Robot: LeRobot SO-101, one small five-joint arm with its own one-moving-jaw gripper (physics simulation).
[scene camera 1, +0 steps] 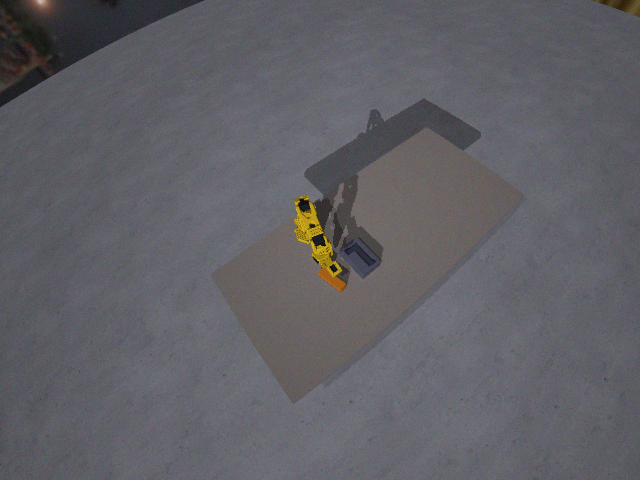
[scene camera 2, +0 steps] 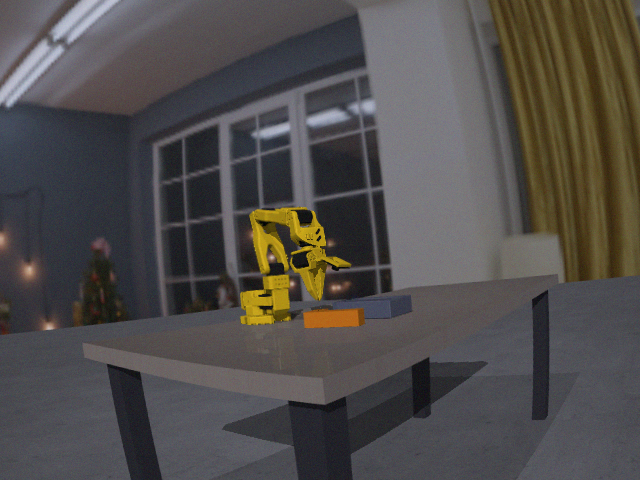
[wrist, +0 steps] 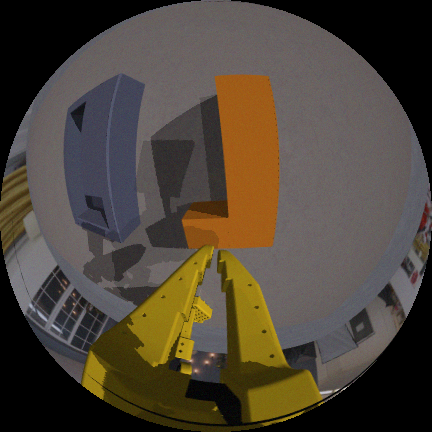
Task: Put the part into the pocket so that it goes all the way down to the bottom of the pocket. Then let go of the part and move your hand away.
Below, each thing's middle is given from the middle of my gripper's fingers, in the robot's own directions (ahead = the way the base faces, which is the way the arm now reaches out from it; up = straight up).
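Pocket (scene camera 2: 389,306): 140 mm to the left of my hand, 50 mm ahead, 90 mm below. My gripper: 50 mm short of the orange L-shaped block (scene camera 2: 320,318), 10 mm to the right of it, 90 mm above it.
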